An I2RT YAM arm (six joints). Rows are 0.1 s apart.
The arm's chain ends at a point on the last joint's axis. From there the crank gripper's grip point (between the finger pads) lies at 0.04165 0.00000 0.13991 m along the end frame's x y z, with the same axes.
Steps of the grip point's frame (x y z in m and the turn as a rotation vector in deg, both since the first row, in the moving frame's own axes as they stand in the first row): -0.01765 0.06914 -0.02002 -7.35 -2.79 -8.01; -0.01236 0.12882 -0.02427 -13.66 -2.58 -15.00; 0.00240 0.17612 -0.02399 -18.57 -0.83 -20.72; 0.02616 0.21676 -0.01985 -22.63 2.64 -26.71; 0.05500 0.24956 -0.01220 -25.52 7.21 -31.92; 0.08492 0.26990 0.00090 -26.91 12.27 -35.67; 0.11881 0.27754 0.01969 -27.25 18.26 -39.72; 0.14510 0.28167 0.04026 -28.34 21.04 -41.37; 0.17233 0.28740 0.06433 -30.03 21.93 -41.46
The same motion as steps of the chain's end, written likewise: -0.01168 0.05649 -0.02109 -7.35 -2.79 -8.01; -0.00906 0.10580 -0.02332 -13.66 -2.58 -15.00; -0.00102 0.14656 -0.01974 -18.57 -0.83 -20.72; 0.01206 0.18494 -0.01104 -22.63 2.64 -26.71; 0.02878 0.21959 0.00199 -25.52 7.21 -31.92; 0.04730 0.24513 0.02076 -26.91 12.27 -35.67; 0.06977 0.26214 0.04626 -27.25 18.26 -39.72; 0.09060 0.26886 0.07108 -28.34 21.04 -41.37; 0.11521 0.27245 0.09780 -30.03 21.93 -41.46
